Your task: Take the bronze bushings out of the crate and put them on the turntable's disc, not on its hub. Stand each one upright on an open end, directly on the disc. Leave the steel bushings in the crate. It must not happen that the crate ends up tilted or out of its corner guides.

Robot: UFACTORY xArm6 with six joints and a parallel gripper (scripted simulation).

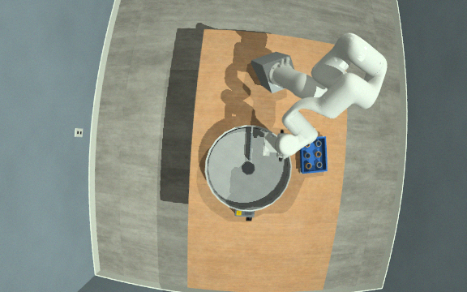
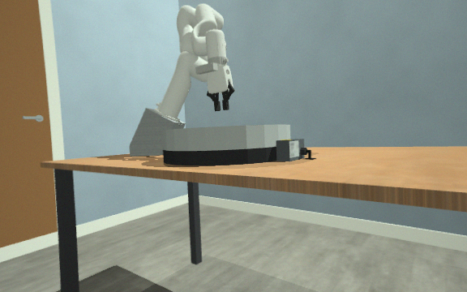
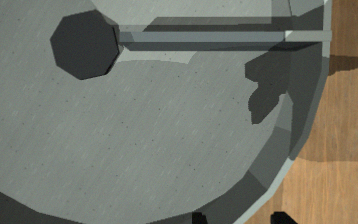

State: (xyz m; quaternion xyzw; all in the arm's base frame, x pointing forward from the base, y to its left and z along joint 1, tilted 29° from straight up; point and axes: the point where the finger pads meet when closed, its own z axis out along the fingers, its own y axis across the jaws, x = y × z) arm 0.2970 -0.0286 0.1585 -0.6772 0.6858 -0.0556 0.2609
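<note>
Right now my hand is 22 cm to the right of the blue crate, 17 cm above it and 3 cm short of it. Also, from my hand: grey turntable disc 15 cm below, 12 cm to the right, 12 cm ahead.
</note>
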